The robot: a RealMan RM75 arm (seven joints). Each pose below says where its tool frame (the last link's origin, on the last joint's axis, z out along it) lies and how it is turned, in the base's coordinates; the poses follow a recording.
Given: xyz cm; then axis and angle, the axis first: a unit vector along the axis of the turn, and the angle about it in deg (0 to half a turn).
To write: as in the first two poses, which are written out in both.
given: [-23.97, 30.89, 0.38, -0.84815, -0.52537, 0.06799, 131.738]
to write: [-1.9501, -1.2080, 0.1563, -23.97, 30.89, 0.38]
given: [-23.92, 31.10, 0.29, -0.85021, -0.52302, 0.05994, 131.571]
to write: [-1.9524, -1.2010, 0.1376, -23.92, 31.10, 0.29]
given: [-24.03, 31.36, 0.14, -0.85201, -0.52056, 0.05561, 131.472]
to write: [-1.9550, -1.1945, 0.1276, -24.03, 31.36, 0.14]
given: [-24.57, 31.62, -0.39, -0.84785, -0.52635, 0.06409, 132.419]
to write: [-1.9595, -1.2165, 0.1481, -24.57, 31.62, -0.39]
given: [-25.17, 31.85, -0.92, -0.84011, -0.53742, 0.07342, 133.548]
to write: [-1.9582, -1.2526, 0.1711, -25.17, 31.85, -0.92]
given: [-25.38, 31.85, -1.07, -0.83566, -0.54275, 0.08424, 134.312]
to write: [-1.9589, -1.2723, 0.1975, -25.38, 31.85, -1.07]
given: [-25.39, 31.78, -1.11, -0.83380, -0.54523, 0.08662, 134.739]
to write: [-1.9608, -1.2822, 0.2037, -25.39, 31.78, -1.11]
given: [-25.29, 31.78, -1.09, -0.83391, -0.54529, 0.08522, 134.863]
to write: [-1.9629, -1.2835, 0.2006, -25.29, 31.78, -1.09]
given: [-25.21, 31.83, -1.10, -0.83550, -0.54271, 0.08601, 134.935]
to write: [-1.9677, -1.2781, 0.2026, -25.21, 31.83, -1.10]
